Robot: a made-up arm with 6 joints.
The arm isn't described. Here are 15 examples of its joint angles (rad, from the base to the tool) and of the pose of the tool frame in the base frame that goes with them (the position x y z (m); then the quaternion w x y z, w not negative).
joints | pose
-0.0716 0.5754 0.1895 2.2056 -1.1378 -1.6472 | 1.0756 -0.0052 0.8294 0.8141 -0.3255 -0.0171 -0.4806
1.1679 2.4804 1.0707 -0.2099 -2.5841 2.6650 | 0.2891 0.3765 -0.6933 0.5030 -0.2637 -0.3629 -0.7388
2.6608 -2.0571 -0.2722 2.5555 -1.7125 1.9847 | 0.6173 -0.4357 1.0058 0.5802 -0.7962 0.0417 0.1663
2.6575 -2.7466 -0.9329 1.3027 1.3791 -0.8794 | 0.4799 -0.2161 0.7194 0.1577 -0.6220 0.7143 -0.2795
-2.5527 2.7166 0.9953 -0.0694 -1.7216 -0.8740 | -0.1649 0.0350 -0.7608 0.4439 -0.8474 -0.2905 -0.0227
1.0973 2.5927 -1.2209 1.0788 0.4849 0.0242 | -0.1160 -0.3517 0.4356 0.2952 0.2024 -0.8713 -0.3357
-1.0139 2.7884 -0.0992 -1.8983 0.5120 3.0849 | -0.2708 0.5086 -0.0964 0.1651 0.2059 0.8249 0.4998
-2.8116 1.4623 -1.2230 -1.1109 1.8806 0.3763 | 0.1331 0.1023 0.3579 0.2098 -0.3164 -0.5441 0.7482
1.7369 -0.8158 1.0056 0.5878 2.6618 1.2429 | 0.2125 -0.6584 1.6734 0.1521 -0.6027 0.3380 0.7067
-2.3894 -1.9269 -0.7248 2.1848 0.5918 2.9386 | 0.3130 0.1974 1.0910 0.6567 -0.0764 -0.4297 -0.6150
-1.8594 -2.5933 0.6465 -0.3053 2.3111 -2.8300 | 0.1967 1.0680 -0.0027 0.1227 -0.5227 0.7211 0.4378
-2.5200 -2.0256 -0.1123 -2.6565 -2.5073 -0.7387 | 0.6591 0.3405 1.0281 0.7969 0.1903 0.5415 -0.1887
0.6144 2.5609 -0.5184 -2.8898 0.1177 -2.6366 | -0.4372 -0.1650 0.0291 0.1396 0.2848 -0.8843 -0.3427
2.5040 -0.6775 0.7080 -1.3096 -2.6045 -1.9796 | 0.1074 -0.0406 1.7346 0.2487 -0.5500 0.6091 0.5145
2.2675 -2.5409 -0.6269 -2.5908 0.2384 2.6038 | 0.2627 -0.4746 0.8039 0.3142 0.7020 -0.2765 0.5762
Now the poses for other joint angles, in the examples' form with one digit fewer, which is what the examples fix.
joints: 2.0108 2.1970 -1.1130 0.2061 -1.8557 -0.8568
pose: 0.231 -0.213 0.299 0.261 0.654 0.083 0.705
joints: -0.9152 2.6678 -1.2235 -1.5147 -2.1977 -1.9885
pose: -0.137 0.167 0.632 0.846 0.495 0.194 -0.038
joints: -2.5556 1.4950 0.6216 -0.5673 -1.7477 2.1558
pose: -0.917 -0.486 -0.053 0.934 0.292 0.190 -0.074
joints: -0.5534 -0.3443 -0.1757 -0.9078 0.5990 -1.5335
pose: 0.455 -0.369 1.126 0.337 0.769 -0.538 0.077
